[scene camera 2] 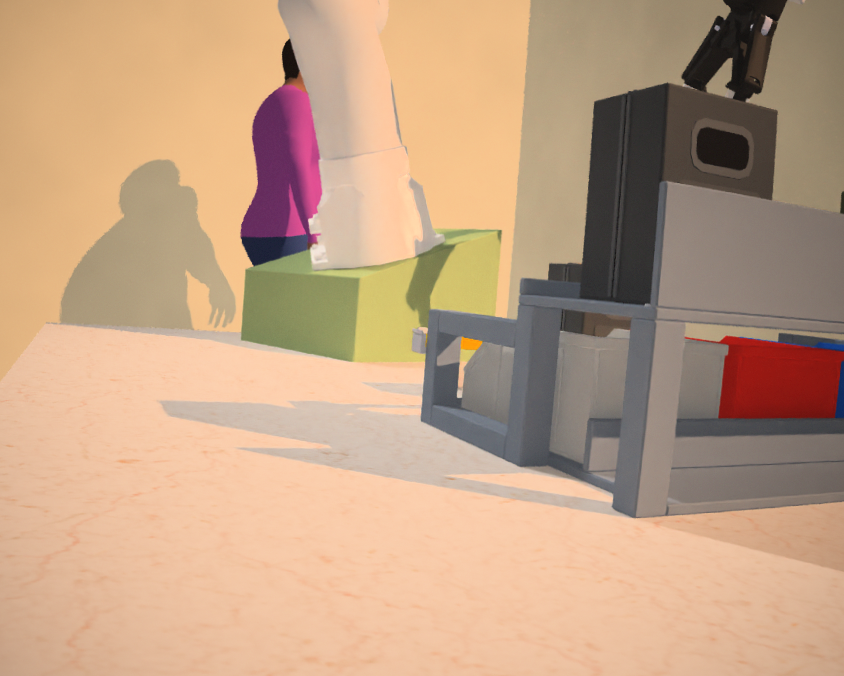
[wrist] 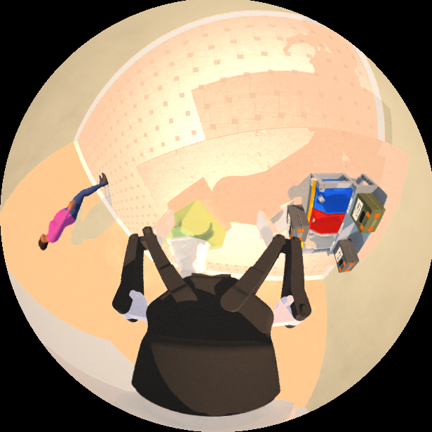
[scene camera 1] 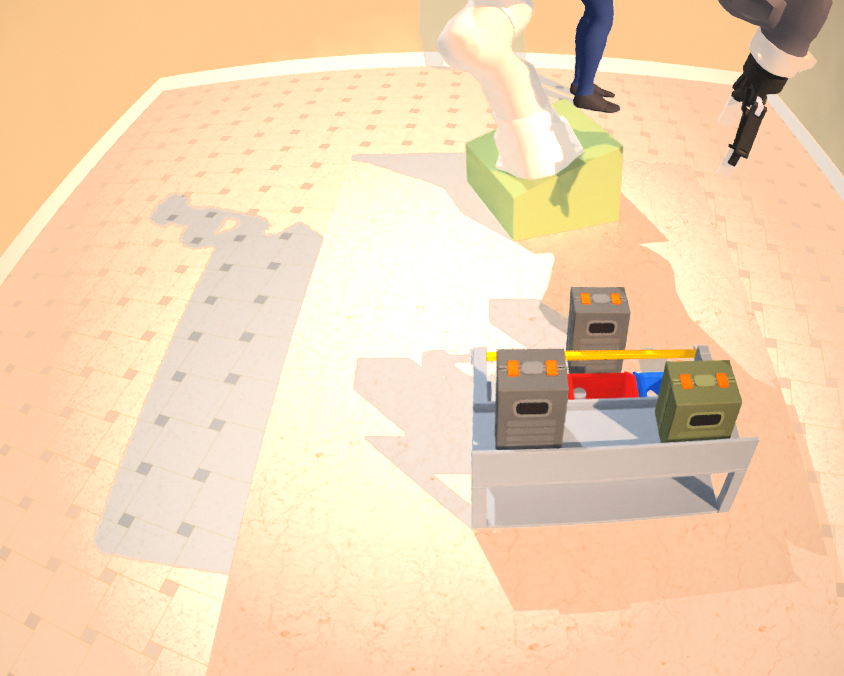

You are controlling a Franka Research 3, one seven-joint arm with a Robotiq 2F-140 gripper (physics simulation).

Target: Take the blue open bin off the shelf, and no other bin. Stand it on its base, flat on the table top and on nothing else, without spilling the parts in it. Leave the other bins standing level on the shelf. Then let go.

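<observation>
The blue open bin (scene camera 1: 649,384) (scene camera 2: 831,345) (wrist: 334,200) sits in the grey shelf (scene camera 1: 605,466) (scene camera 2: 646,422), beside a red bin (scene camera 1: 602,385) (scene camera 2: 778,381) (wrist: 327,222). A light part lies inside the blue bin in the wrist view. A pale grey bin (scene camera 2: 598,380) (wrist: 320,242) stands on the red bin's other side. In scene camera 1, the cases and shelf top partly hide the bins. My gripper (scene camera 1: 728,140) (scene camera 2: 717,90) (wrist: 215,216) is open and empty. It hangs high in the air, well away from the blue bin.
A yellow bar (scene camera 1: 637,354) (wrist: 312,200) crosses the shelf's bin side. A grey case (scene camera 1: 531,418) (scene camera 2: 637,154) (wrist: 346,256) and an olive case (scene camera 1: 700,404) (wrist: 368,212) stand on the shelf's top. Another grey case (scene camera 1: 597,327) (wrist: 297,222) stands beyond the bar, toward the arm's green base (scene camera 1: 563,200) (scene camera 2: 302,309).
</observation>
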